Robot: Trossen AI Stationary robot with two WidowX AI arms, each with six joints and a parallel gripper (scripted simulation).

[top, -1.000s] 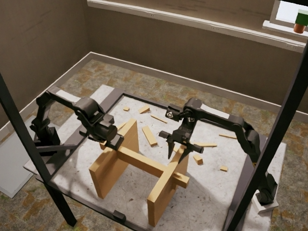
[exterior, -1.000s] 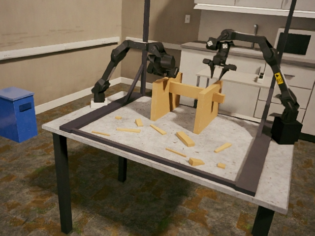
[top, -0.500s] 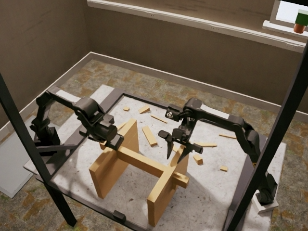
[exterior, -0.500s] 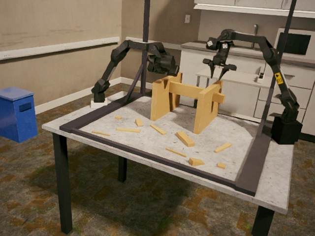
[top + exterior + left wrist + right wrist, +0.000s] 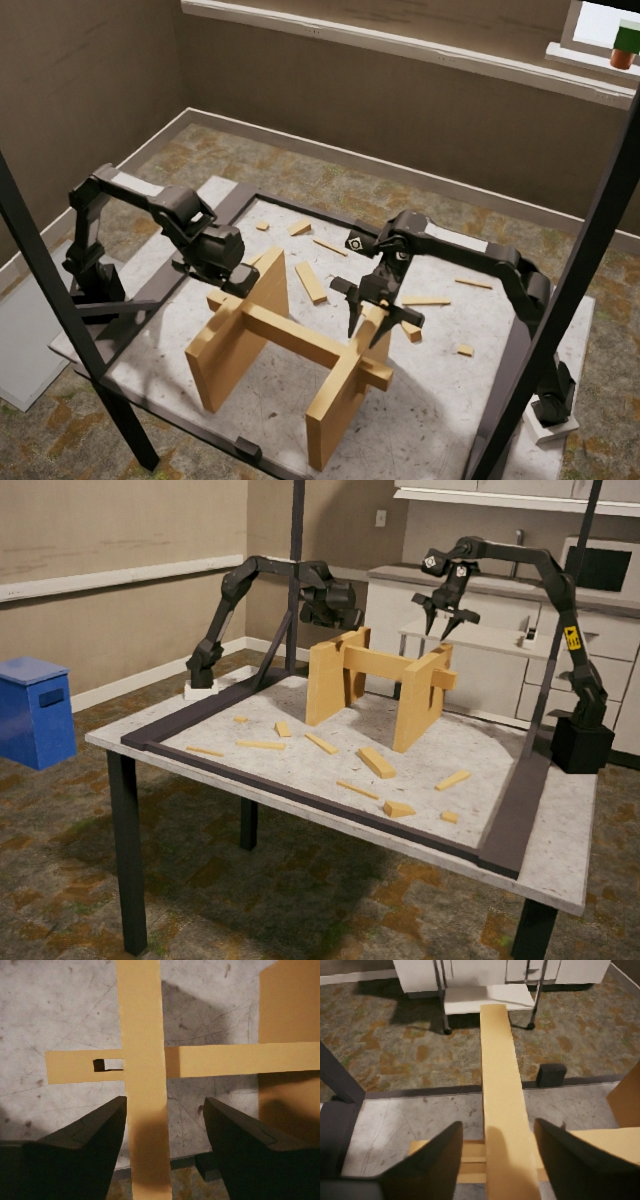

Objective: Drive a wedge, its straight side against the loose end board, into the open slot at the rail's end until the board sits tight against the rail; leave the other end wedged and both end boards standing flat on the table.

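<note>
Now: the small block 270 mm below my right hand, 210 mm ahead of it and 80 mm to the right of it. Also, from my right hand: thin strip 440 mm ahead, 270 mm below, 200 mm to the left; flat block 300 mm ahead, 270 mm below, 210 mm to the left; rail 150 mm to the left, 100 mm below.
</note>
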